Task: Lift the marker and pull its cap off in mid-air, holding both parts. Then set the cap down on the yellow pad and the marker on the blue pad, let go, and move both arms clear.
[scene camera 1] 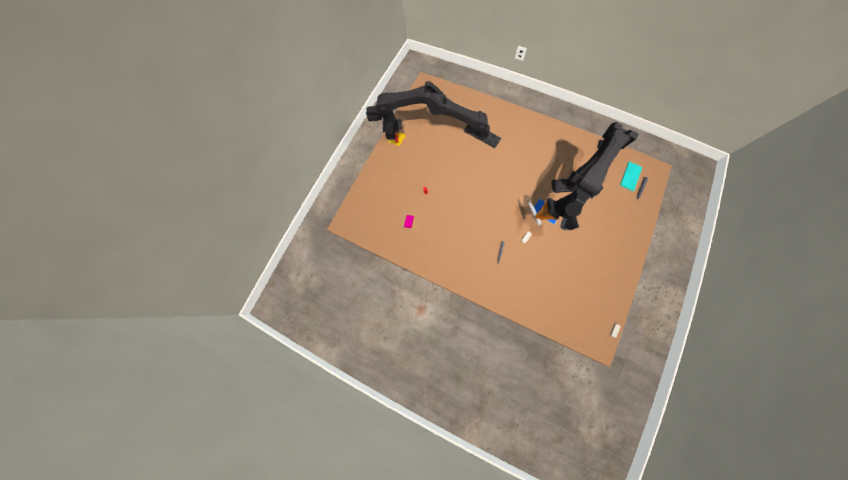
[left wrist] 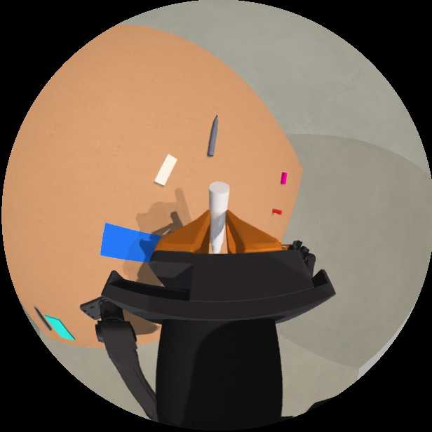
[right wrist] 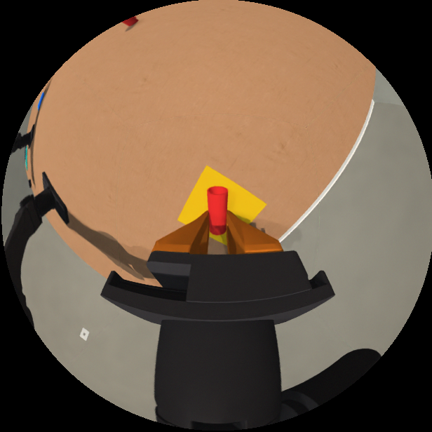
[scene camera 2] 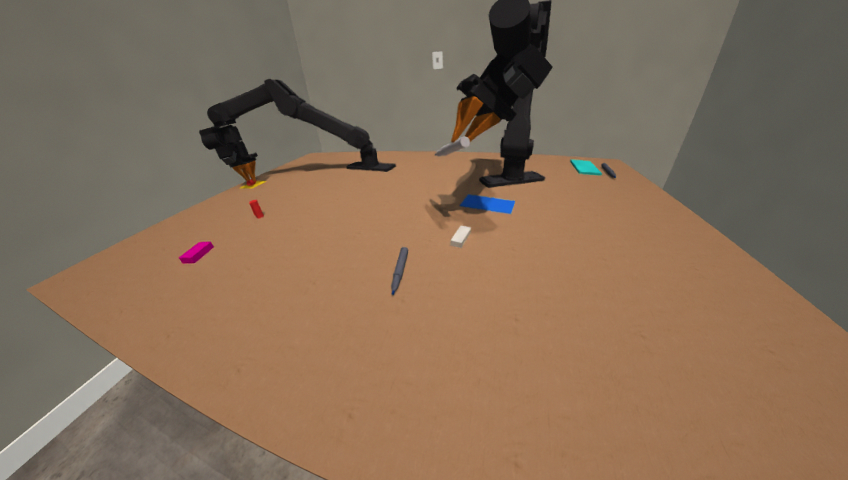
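Seen in the pictures: left gripper, fingertip midpoint: point(scene camera 1: 537, 217) point(scene camera 2: 456, 145); right gripper, fingertip midpoint: point(scene camera 1: 396, 137) point(scene camera 2: 252, 182); left arm's base, link origin: point(scene camera 1: 571, 185) point(scene camera 2: 512, 180); right arm's base, link origin: point(scene camera 1: 482, 135) point(scene camera 2: 370, 167).
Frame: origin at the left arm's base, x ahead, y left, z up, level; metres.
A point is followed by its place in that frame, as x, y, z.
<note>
My left gripper point(scene camera 1: 537, 214) @(0.216, -0.262, 0.171) point(scene camera 2: 461, 140) @(0.216, -0.262, 0.171) point(left wrist: 217, 214) is shut on the white marker point(scene camera 1: 533, 209) @(0.174, -0.270, 0.162) point(scene camera 2: 455, 146) @(0.231, -0.269, 0.172) point(left wrist: 219, 200) and holds it uncapped above the table, near the blue pad point(scene camera 1: 539, 205) @(0.099, -0.180, 0.001) point(scene camera 2: 498, 205) @(0.152, -0.127, 0.001) point(left wrist: 118, 241), with one end pointing away from the fingers. My right gripper point(scene camera 2: 250, 180) @(-0.343, -0.900, 0.012) point(right wrist: 217, 215) is shut on the red cap point(scene camera 1: 396, 137) @(-0.334, -0.899, 0.024) point(scene camera 2: 251, 183) @(-0.314, -0.891, 0.014) point(right wrist: 217, 202), low at the yellow pad point(scene camera 1: 401, 140) @(-0.328, -0.875, 0.000) point(scene camera 2: 259, 184) @(-0.337, -0.874, -0.001) point(right wrist: 245, 200). The cap's open end shows in the right wrist view. I cannot tell whether the cap touches the pad.
A white block point(scene camera 1: 526, 237) @(0.264, -0.269, 0.012) point(scene camera 2: 460, 236) @(0.273, -0.272, 0.012) point(left wrist: 166, 170) and a grey pen point(scene camera 1: 501, 252) @(0.332, -0.397, 0.014) point(scene camera 2: 399, 268) @(0.336, -0.399, 0.014) point(left wrist: 213, 137) lie in front of the blue pad. A red cylinder point(scene camera 1: 425, 190) @(0.003, -0.749, 0.046) point(scene camera 2: 256, 208) @(0.003, -0.745, 0.029) and magenta block point(scene camera 1: 408, 221) @(0.152, -0.842, 0.015) point(scene camera 2: 196, 252) @(0.165, -0.829, 0.015) lie at the left. A teal pad point(scene camera 1: 631, 176) @(-0.034, 0.322, 0.008) point(scene camera 2: 585, 167) @(-0.021, 0.310, 0.008) lies beside another dark pen point(scene camera 1: 642, 187) @(0.034, 0.359, 0.016).
</note>
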